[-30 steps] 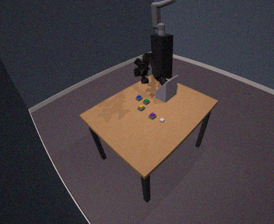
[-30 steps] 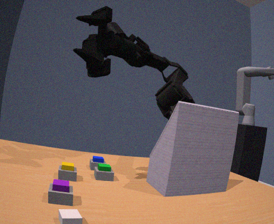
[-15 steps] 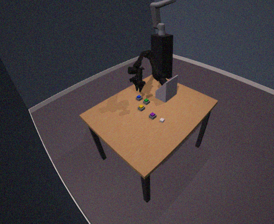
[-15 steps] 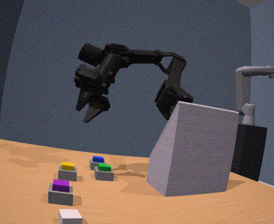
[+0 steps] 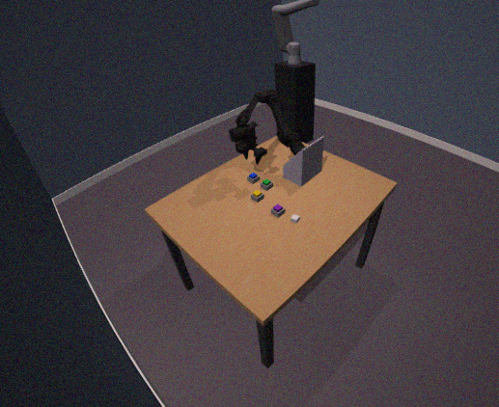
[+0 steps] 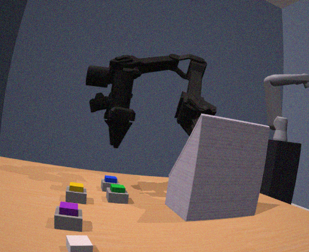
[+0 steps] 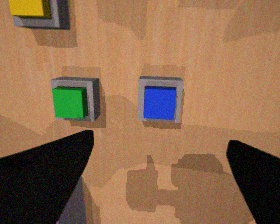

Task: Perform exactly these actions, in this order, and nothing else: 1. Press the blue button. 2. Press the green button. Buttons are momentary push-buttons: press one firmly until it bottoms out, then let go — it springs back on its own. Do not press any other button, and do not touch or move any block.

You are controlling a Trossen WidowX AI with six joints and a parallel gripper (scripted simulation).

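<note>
Right now my gripper tip is 90 mm above the blue button. Also, from my gripper tip: purple button (290 mm to the left, 90 mm below, 80 mm ahead); then green button (100 mm to the left, 90 mm below, 20 mm behind); then yellow button (140 mm to the left, 90 mm below, 80 mm ahead).
</note>
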